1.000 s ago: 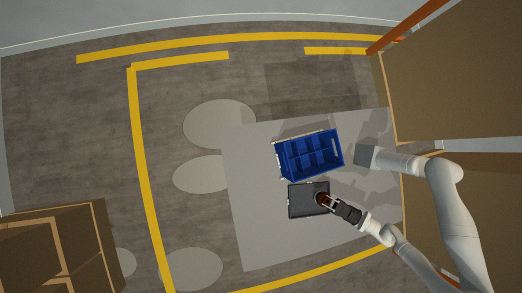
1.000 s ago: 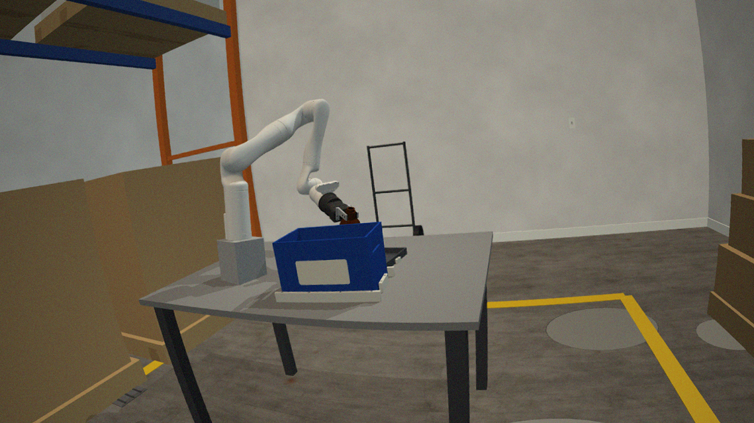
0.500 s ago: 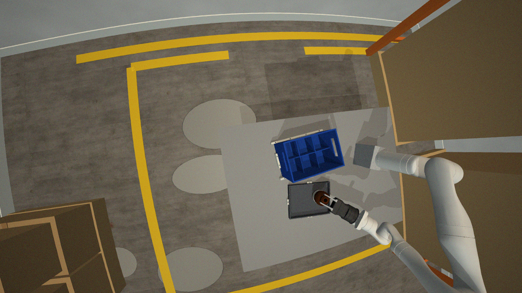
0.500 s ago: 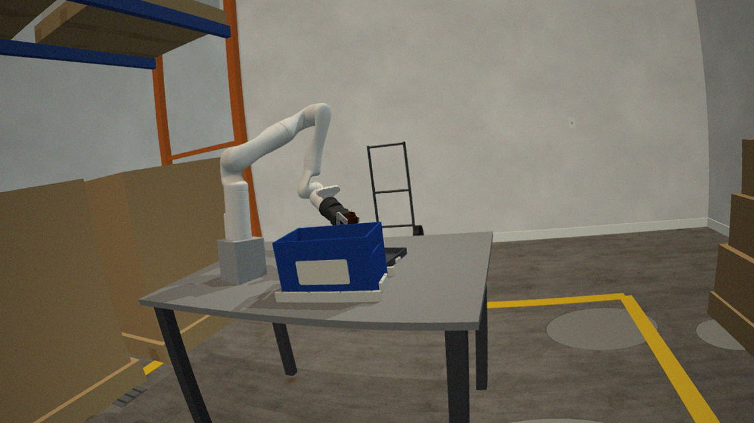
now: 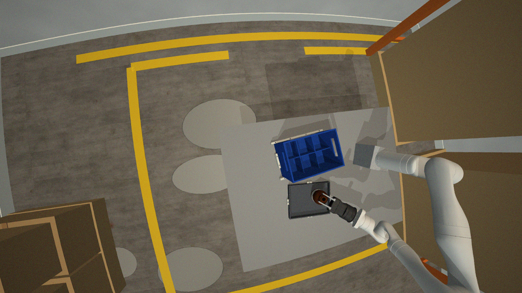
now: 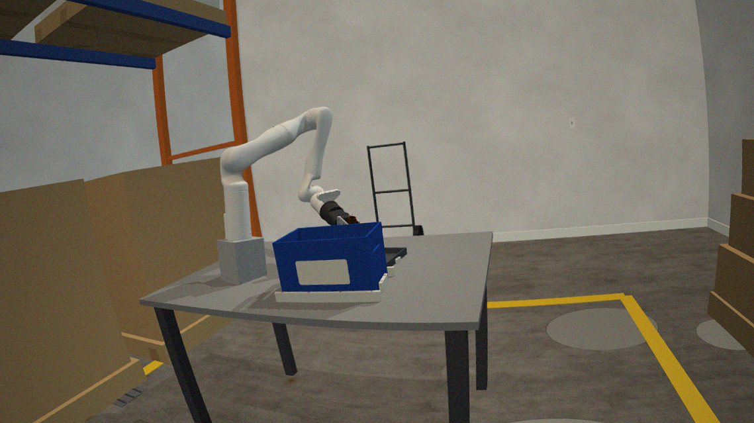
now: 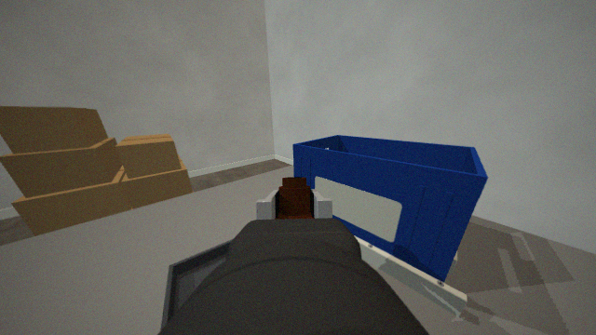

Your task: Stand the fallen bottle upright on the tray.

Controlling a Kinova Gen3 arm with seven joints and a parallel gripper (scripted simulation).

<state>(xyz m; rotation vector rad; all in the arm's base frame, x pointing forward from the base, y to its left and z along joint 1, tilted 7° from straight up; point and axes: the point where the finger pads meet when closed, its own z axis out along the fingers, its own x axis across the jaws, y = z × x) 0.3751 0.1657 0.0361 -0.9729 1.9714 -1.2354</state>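
The brown bottle is 50 mm below my hand, 10 mm to the left of it and 10 mm behind it. The rest, counted from my hand: dark grey tray (140 mm below, 50 mm to the left, 10 mm ahead); blue crate (220 mm to the right, 70 mm below, 50 mm ahead).
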